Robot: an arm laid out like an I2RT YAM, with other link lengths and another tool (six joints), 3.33 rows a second.
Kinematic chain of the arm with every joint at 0, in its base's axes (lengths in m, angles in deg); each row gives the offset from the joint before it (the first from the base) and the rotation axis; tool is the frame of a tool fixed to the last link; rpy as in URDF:
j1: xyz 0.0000 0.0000 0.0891 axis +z
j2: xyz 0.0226 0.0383 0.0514 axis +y
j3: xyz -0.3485 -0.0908 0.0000 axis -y
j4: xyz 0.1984 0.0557 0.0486 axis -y
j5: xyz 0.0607 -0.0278 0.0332 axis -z
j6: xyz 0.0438 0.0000 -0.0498 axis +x
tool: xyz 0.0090 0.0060 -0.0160 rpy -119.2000 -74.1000 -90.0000
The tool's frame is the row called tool.
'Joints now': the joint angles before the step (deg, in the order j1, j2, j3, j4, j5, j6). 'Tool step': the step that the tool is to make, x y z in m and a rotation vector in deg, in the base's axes. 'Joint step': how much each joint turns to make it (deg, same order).
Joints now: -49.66, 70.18, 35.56, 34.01, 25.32, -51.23
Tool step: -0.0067, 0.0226, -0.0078, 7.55, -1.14, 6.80
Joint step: 1.02, -4.72, 0.33, -12.22, -6.20, 5.79
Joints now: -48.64, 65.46, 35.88, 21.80, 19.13, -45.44
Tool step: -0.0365, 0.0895, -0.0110, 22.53, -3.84, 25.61
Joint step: 3.27, -17.30, 3.97, -36.62, -26.43, 11.45
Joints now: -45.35, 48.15, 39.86, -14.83, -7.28, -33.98
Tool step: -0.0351, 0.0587, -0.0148, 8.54, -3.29, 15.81
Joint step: 0.13, -12.14, 0.45, -16.09, -17.73, 1.02
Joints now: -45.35, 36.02, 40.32, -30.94, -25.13, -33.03
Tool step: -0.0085, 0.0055, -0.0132, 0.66, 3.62, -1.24
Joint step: -0.02, -1.58, -1.57, -3.59, 2.08, -1.40
